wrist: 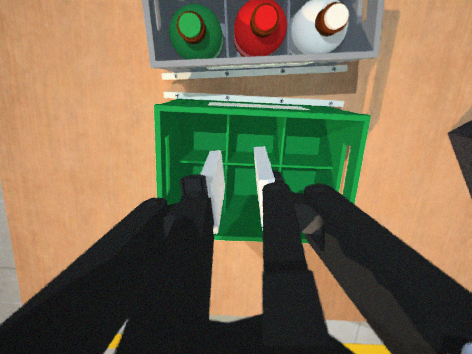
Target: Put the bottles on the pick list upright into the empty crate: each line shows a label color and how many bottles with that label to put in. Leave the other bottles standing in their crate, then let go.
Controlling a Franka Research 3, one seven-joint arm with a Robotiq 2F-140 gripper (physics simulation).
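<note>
My gripper [239, 167] is partly open with nothing between its pale finger pads, over the green crate [159, 150]. The green crate has several compartments; the far row holds no bottles, and the fingers hide parts of the near row. Beyond it, at the top of the view, the grey crate [376, 32] holds a green bottle [210, 41], a red bottle [248, 39] and a white bottle [309, 37], standing side by side in its nearer row. The rest of the grey crate is cut off by the view's edge. The pick list does not show.
Two white strips with dark dots, one by the grey crate [255, 72] and one by the green crate, lie between the crates on the wooden table [80, 150]. A dark object [464, 150] stands at the right edge. Floor with yellow markings shows at the bottom.
</note>
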